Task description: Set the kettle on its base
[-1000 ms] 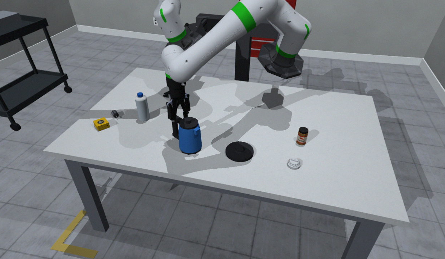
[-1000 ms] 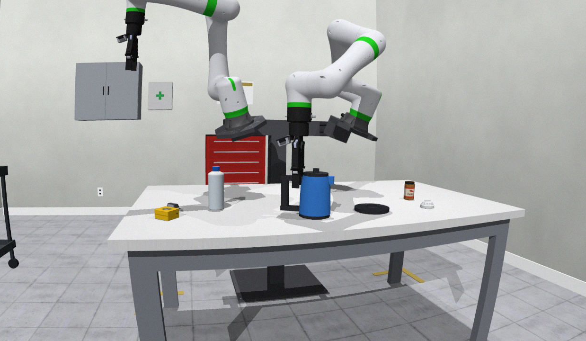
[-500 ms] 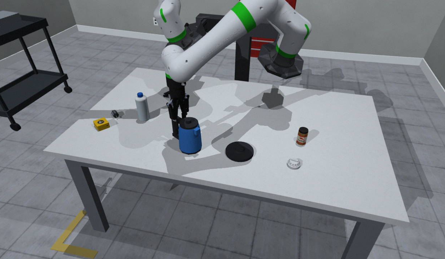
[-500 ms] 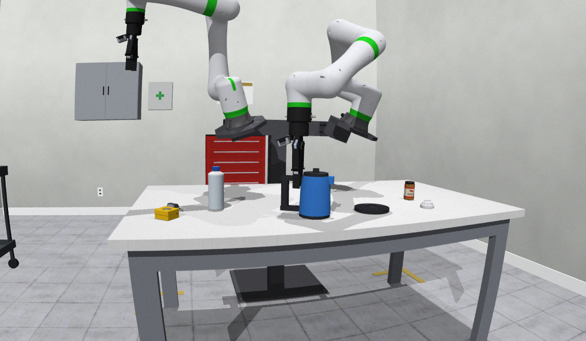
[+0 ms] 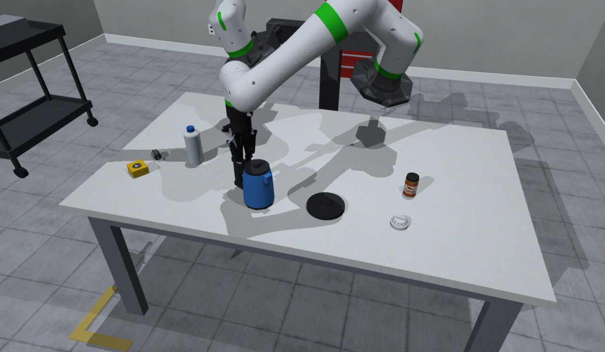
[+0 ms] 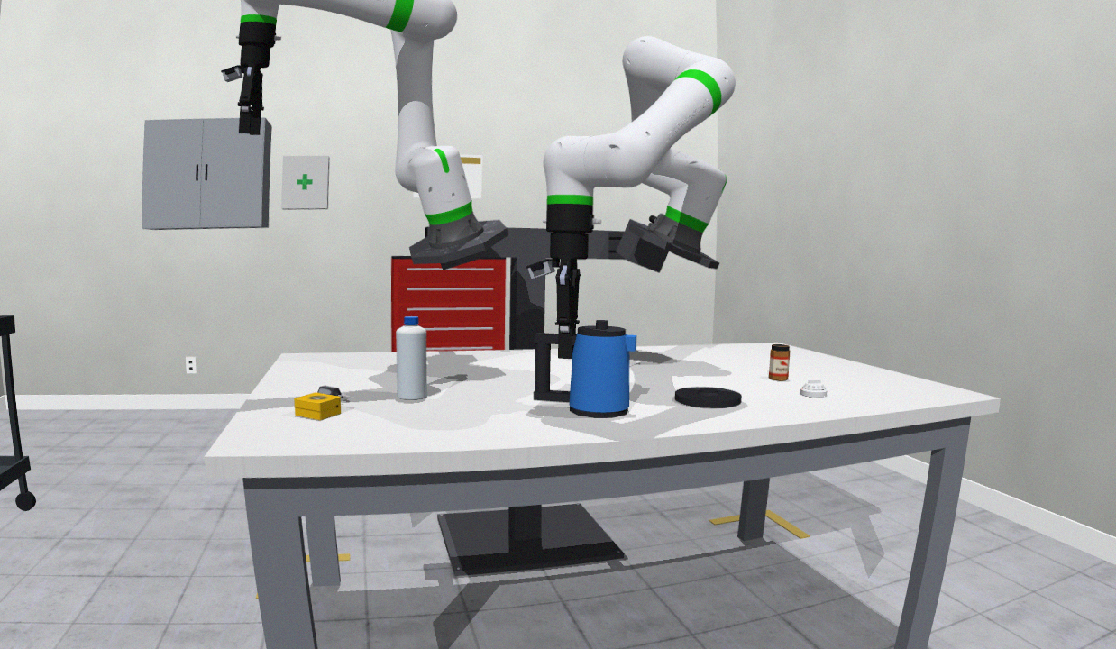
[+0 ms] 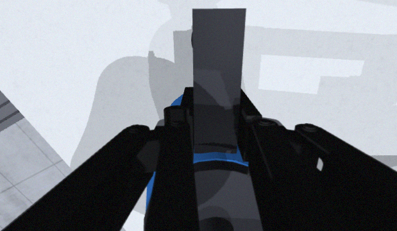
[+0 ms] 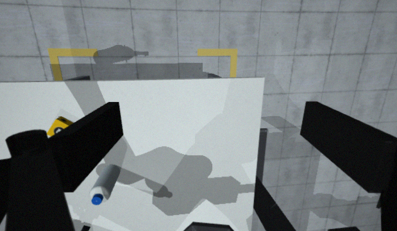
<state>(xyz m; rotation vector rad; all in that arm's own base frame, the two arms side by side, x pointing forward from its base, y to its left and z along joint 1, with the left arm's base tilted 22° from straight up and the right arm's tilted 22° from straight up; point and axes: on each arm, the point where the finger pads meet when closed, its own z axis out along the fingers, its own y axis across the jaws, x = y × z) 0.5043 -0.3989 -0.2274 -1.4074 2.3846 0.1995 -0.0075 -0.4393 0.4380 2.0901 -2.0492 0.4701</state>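
Note:
My left gripper is now 2 cm short of the blue kettle, 3 cm to the right of it and 5 cm above it. Round my left hand: round black base 1 cm behind, 33 cm to the left, 13 cm below.

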